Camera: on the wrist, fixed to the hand. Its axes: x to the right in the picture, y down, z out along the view.
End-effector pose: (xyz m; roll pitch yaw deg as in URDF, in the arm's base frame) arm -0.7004 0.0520 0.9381 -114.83 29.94 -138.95
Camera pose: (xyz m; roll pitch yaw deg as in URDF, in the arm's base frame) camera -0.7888 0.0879 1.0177 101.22 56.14 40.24
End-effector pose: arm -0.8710 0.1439 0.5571 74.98 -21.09 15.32
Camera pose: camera -0.8735 0.2461 0.4866 -99.59 -63.05 -141.59
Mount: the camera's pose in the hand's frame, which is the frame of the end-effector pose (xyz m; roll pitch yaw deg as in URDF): -0.0024 -0.0464 -0.1152 10.08 -25.22 94.33
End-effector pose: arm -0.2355 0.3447 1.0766 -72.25 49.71 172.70
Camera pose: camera -0.2251 0.4682 1.0843 72.84 24.80 -55.89
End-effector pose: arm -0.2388 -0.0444 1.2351 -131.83 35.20 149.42
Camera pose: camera -0.2645 0.0345 1.3275 122.24 47.91 -5.50
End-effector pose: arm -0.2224 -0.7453 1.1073 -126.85 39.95 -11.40
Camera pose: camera -0.1701 -0.8215 1.1903 114.45 44.86 -175.01
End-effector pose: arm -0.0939 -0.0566 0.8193 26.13 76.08 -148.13
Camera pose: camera 0.0135 -0.0005 0.7918 93.00 -14.71 -108.09
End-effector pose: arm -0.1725 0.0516 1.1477 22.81 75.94 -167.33
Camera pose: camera -0.0540 0.0763 1.1199 92.29 -14.28 -123.89
